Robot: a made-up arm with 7 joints.
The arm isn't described. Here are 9 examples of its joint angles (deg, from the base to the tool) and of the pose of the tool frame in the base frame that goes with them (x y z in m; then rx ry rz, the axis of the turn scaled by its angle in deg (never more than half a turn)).
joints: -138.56 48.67 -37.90 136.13 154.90 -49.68 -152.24
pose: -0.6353 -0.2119 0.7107 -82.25 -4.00 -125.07
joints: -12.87 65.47 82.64 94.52 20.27 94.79 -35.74
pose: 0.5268 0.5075 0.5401 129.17 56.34 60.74
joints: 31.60 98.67 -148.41 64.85 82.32 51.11 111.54
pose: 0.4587 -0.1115 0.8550 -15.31 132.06 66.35
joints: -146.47 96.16 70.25 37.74 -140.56 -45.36 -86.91
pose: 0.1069 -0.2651 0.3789 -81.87 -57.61 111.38
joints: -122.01 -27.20 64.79 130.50 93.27 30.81 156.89
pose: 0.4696 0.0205 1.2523 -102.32 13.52 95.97
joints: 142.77 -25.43 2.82 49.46 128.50 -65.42 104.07
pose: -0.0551 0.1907 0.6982 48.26 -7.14 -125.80
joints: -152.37 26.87 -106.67 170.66 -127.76 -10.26 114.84
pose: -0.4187 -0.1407 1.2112 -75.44 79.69 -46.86
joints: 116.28 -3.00 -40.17 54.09 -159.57 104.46 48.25
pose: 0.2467 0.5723 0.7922 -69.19 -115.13 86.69
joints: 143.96 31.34 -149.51 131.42 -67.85 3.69 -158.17
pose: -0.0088 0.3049 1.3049 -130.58 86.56 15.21
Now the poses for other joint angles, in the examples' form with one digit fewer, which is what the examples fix.
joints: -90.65 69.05 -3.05 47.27 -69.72 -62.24 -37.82
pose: 0.135 -0.427 0.152 24.6 -64.6 25.7
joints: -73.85 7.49 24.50 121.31 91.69 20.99 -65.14
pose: 0.297 -0.486 1.155 8.9 -135.8 13.1
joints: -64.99 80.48 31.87 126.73 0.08 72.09 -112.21
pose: 0.603 -0.611 0.111 69.7 -25.5 66.5
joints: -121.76 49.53 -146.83 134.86 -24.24 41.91 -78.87
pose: -0.383 -0.276 1.258 38.9 122.7 -106.3
